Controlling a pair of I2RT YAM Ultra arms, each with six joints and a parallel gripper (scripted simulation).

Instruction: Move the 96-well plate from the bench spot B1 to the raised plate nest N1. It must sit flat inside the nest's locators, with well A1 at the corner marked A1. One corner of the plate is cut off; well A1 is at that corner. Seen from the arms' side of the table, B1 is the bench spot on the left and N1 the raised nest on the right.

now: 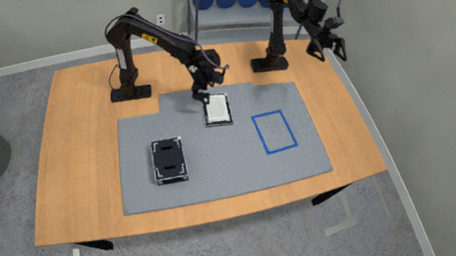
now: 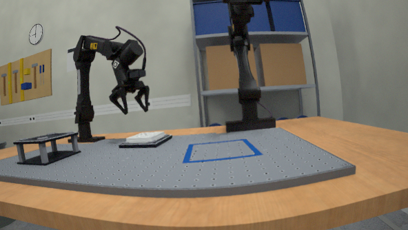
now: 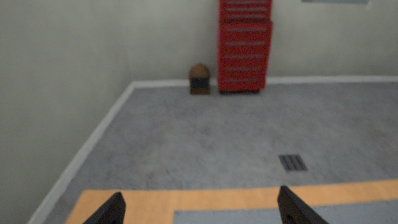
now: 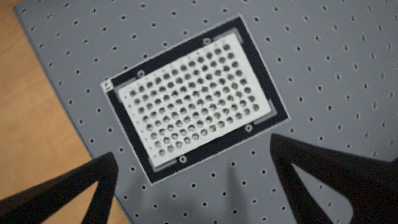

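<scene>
My right gripper is now 8 cm above the white 96-well plate, 3 cm to the right of it and 2 cm short of it.
</scene>
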